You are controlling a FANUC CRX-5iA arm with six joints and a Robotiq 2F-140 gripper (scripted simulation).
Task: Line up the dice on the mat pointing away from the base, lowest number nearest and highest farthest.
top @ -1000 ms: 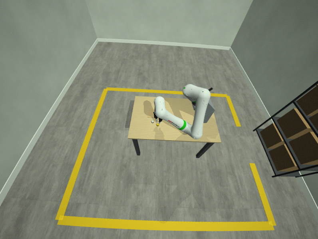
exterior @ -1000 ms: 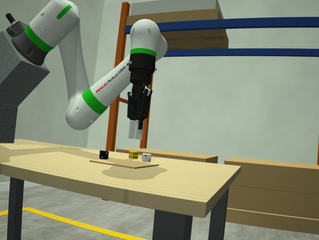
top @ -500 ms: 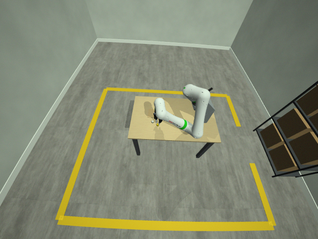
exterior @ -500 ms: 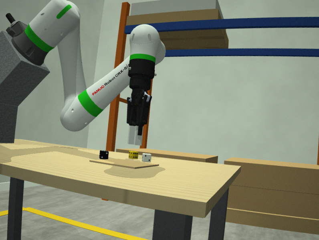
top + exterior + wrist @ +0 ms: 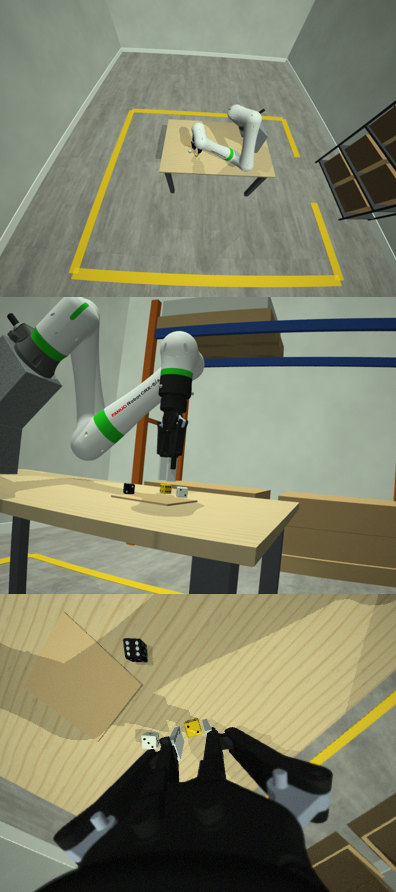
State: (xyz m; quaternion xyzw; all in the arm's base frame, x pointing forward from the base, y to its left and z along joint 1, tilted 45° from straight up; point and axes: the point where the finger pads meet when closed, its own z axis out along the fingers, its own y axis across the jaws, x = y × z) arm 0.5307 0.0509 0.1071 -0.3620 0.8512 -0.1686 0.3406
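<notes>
Now: the yellow die 50 mm below my hand. From my hand the other things lie so: black die 130 mm to the right, 60 mm behind, 50 mm below; then tan mat 190 mm to the right, 70 mm below, 30 mm ahead; then white die 60 mm to the right, 60 mm ahead, 50 mm below.
</notes>
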